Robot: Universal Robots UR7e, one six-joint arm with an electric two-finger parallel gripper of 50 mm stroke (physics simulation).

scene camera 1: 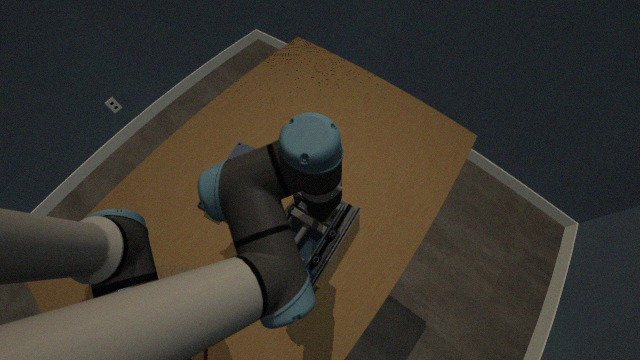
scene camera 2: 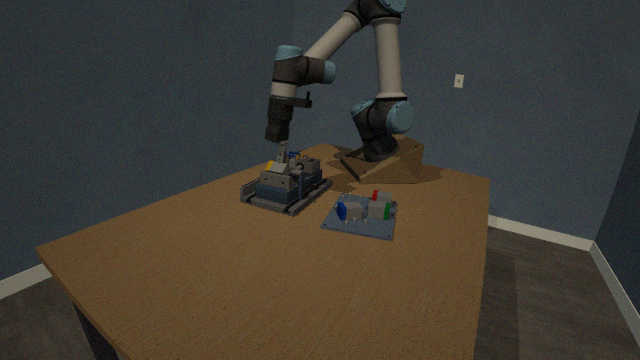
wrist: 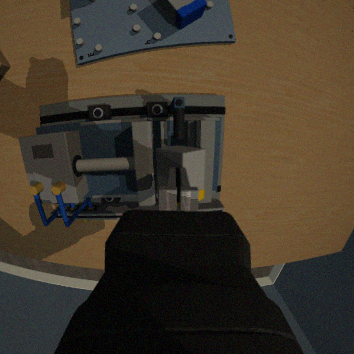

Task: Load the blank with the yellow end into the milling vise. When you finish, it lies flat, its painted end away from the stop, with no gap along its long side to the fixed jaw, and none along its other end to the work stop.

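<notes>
The grey blank (wrist: 192, 162) (scene camera 2: 278, 169) lies in the milling vise (wrist: 125, 101) (scene camera 2: 265, 204), between the moving jaw (wrist: 143, 165) and the fixed jaw (scene camera 2: 276, 180). Its yellow end (wrist: 201, 195) (scene camera 2: 269, 165) faces away from the dark work stop (wrist: 179, 122); part of the yellow is behind the fingers. My gripper (wrist: 176, 177) (scene camera 2: 282, 159) is shut and empty, its fingertips low at the blank's painted end. Whether they touch it I cannot tell. The blank's top stands above the fixed jaw. Gaps at jaw and stop, and exact flatness, cannot be told. The arm hides the blank in scene camera 1.
A blue-grey pegged plate (scene camera 2: 357, 232) (wrist: 110, 47) beside the vise bears blanks with blue (scene camera 2: 341, 211) (wrist: 191, 13), green (scene camera 2: 387, 211) and red (scene camera 2: 375, 195) ends. The vise's screw housing (wrist: 50, 155) and blue hoses with yellow fittings (wrist: 59, 188) stand left of the blank in the wrist view.
</notes>
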